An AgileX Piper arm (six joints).
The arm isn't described. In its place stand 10 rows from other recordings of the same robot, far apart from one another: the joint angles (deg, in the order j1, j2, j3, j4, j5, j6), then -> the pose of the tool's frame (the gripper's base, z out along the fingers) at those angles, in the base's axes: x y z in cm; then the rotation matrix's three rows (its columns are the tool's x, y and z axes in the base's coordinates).
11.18 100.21 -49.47 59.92 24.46 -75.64 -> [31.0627, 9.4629, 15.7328], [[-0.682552, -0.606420, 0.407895], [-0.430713, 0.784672, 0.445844], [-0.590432, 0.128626, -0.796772]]
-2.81 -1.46 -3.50 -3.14 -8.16 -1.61 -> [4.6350, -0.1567, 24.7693], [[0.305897, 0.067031, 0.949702], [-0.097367, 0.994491, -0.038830], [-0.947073, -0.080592, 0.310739]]
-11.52 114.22 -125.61 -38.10 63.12 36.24 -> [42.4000, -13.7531, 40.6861], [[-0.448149, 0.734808, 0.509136], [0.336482, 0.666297, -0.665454], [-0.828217, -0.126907, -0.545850]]
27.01 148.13 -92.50 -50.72 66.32 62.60 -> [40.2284, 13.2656, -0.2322], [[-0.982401, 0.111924, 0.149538], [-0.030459, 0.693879, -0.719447], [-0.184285, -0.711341, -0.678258]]
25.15 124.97 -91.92 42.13 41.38 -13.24 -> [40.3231, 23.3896, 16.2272], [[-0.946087, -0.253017, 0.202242], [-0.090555, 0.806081, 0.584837], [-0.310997, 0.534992, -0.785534]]
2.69 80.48 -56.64 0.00 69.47 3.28 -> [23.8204, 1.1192, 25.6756], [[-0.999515, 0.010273, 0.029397], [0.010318, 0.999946, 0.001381], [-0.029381, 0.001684, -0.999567]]
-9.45 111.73 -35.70 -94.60 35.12 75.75 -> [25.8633, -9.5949, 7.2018], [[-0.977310, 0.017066, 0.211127], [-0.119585, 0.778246, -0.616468], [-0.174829, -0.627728, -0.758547]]
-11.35 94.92 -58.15 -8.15 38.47 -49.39 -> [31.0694, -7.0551, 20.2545], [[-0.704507, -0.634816, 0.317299], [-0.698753, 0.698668, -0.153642], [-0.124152, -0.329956, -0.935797]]
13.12 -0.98 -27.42 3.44 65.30 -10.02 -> [-0.9505, 0.2878, 26.5186], [[-0.467828, -0.345414, 0.813527], [-0.262020, 0.933291, 0.245588], [-0.844087, -0.098268, -0.527125]]
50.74 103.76 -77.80 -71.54 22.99 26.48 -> [29.2464, 30.4558, 27.8448], [[0.134430, -0.580808, 0.802864], [-0.847487, 0.352480, 0.396893], [-0.513512, -0.733771, -0.444843]]
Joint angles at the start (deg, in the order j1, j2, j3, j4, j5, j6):
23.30, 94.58, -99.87, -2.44, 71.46, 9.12
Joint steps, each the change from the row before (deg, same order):
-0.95, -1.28, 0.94, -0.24, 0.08, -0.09
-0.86, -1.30, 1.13, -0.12, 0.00, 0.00
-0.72, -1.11, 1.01, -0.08, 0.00, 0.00
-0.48, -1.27, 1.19, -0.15, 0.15, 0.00
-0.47, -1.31, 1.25, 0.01, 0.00, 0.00
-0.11, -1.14, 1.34, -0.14, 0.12, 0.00
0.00, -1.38, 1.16, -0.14, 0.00, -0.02
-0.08, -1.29, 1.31, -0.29, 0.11, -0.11
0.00, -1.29, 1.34, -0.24, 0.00, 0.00
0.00, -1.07, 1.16, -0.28, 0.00, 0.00
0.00, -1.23, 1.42, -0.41, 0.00, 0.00
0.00, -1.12, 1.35, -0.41, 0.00, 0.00
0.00, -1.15, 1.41, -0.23, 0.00, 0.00
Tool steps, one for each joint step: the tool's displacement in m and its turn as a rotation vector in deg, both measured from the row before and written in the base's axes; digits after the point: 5 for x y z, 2 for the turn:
-0.00349, -0.00806, 0.00295, -0.16, -0.34, -0.92
-0.00397, -0.00726, 0.00203, -0.05, -0.20, -0.88
-0.00357, -0.00599, 0.00139, -0.04, -0.12, -0.74
-0.00504, -0.00505, 0.00118, -0.16, 0.01, -0.52
-0.00521, -0.00468, 0.00107, 0.03, -0.05, -0.47
-0.00524, -0.00275, -0.00054, -0.24, 0.25, -0.14
-0.00634, -0.00250, 0.00162, -0.06, -0.26, -0.01
-0.00590, -0.00302, 0.00017, -0.36, 0.01, -0.05
-0.00593, -0.00250, -0.00004, -0.24, -0.03, -0.05
-0.00489, -0.00219, -0.00038, -0.29, -0.01, -0.05
-0.00560, -0.00265, -0.00098, -0.44, 0.04, -0.08
-0.00509, -0.00247, -0.00128, -0.46, 0.08, -0.08
-0.00533, -0.00227, -0.00157, -0.30, 0.17, -0.04

